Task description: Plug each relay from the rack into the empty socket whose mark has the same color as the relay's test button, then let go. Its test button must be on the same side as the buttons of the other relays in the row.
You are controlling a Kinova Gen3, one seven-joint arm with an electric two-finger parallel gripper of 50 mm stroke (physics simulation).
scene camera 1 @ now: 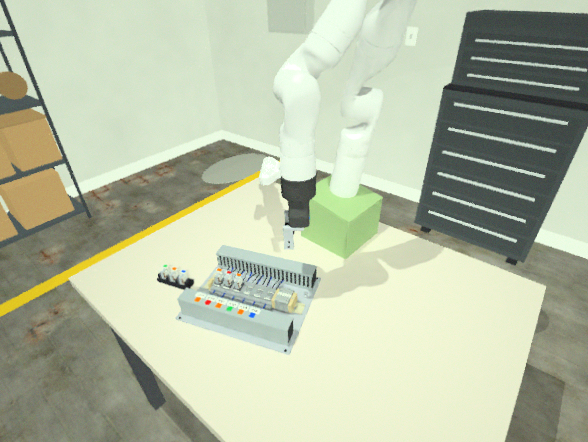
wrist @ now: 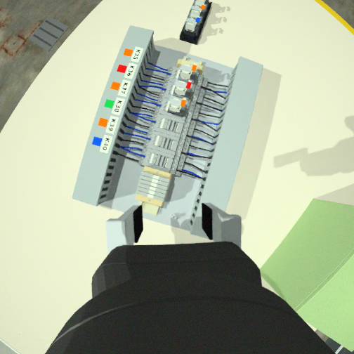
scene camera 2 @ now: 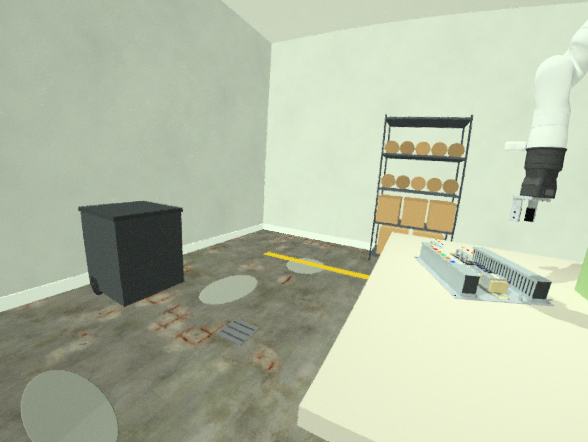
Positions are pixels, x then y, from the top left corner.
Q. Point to a panel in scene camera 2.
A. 482, 294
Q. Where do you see a panel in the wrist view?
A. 217, 73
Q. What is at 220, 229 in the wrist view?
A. My gripper.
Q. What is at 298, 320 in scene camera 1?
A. A panel.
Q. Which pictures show my gripper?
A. Scene camera 1, the wrist view and scene camera 2: all of them.
